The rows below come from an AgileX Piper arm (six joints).
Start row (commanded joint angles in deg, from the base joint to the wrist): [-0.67 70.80 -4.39 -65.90 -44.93 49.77]
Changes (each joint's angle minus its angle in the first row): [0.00 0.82 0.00 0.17 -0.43 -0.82]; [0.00 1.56 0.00 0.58 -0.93 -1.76]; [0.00 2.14 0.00 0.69 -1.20 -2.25]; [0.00 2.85 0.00 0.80 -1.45 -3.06]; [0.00 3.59 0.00 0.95 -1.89 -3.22]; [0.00 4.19 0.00 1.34 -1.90 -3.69]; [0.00 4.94 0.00 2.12 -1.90 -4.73]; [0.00 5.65 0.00 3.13 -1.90 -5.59]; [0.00 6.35 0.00 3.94 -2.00 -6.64]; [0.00 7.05 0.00 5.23 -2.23 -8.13]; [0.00 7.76 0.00 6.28 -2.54 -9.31]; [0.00 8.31 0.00 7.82 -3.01 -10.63]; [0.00 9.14 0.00 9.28 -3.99 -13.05]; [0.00 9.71 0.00 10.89 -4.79 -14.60]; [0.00 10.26 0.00 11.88 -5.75 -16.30]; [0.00 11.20 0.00 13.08 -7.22 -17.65]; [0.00 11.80 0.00 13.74 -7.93 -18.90]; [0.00 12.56 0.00 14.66 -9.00 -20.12]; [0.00 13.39 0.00 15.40 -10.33 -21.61]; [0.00 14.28 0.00 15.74 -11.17 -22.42]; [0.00 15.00 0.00 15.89 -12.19 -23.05]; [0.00 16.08 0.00 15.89 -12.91 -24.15]
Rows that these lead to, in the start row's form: [-0.67 71.62 -4.39 -65.73 -45.36 48.95]; [-0.67 72.36 -4.39 -65.32 -45.86 48.01]; [-0.67 72.94 -4.39 -65.21 -46.13 47.52]; [-0.67 73.65 -4.39 -65.10 -46.38 46.71]; [-0.67 74.39 -4.39 -64.95 -46.82 46.55]; [-0.67 74.99 -4.39 -64.56 -46.83 46.08]; [-0.67 75.74 -4.39 -63.78 -46.83 45.04]; [-0.67 76.45 -4.39 -62.77 -46.83 44.18]; [-0.67 77.15 -4.39 -61.96 -46.93 43.13]; [-0.67 77.85 -4.39 -60.67 -47.16 41.64]; [-0.67 78.56 -4.39 -59.62 -47.47 40.46]; [-0.67 79.11 -4.39 -58.08 -47.94 39.14]; [-0.67 79.94 -4.39 -56.62 -48.92 36.72]; [-0.67 80.51 -4.39 -55.01 -49.72 35.17]; [-0.67 81.06 -4.39 -54.02 -50.68 33.47]; [-0.67 82.00 -4.39 -52.82 -52.15 32.12]; [-0.67 82.60 -4.39 -52.16 -52.86 30.87]; [-0.67 83.36 -4.39 -51.24 -53.93 29.65]; [-0.67 84.19 -4.39 -50.50 -55.26 28.16]; [-0.67 85.08 -4.39 -50.16 -56.10 27.35]; [-0.67 85.80 -4.39 -50.01 -57.12 26.72]; [-0.67 86.88 -4.39 -50.01 -57.84 25.62]
